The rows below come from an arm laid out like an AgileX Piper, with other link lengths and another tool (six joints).
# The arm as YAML. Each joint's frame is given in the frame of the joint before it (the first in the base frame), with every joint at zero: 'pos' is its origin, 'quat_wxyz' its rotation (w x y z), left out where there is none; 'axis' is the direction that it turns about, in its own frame. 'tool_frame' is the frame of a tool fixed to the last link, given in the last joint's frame.
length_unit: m
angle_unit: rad
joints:
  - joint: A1
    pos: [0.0, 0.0, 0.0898]
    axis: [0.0, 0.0, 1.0]
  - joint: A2
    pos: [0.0, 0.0, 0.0]
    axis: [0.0, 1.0, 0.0]
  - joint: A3
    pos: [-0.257, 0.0, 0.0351]
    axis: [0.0, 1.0, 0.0]
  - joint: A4
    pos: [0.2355, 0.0, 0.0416]
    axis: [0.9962, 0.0, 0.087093]
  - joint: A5
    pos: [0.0, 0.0, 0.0]
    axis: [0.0, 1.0, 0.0]
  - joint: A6
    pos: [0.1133, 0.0, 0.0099]
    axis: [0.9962, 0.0, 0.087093]
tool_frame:
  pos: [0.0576, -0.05, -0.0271]
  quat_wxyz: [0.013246, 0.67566, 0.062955, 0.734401]
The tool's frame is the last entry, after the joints.
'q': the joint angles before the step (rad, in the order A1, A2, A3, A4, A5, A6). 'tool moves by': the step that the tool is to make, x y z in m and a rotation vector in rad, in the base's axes. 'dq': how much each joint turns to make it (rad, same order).
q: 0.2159 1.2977 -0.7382 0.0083 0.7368 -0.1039
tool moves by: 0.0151 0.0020 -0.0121 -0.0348 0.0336 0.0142
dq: 0.0133 0.1071 -0.0403 -0.0376 -0.0262 0.0187
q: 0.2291 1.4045 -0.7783 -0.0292 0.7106 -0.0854
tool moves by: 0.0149 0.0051 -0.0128 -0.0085 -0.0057 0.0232
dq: 0.0114 0.0798 -0.0173 -0.0114 -0.0663 -0.0039
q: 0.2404 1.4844 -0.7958 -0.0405 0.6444 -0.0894
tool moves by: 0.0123 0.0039 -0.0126 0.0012 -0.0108 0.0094
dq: 0.0035 0.0677 -0.0113 -0.0030 -0.0673 -0.0019
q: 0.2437 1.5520 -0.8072 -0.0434 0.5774 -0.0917
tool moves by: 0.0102 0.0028 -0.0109 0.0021 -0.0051 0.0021
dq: 0.0002 0.0601 -0.0161 -0.0009 -0.0496 0.0004
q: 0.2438 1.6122 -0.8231 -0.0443 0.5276 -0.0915
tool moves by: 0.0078 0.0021 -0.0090 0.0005 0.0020 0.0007
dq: -0.0001 0.0507 -0.0184 0.0000 -0.0305 0.0002
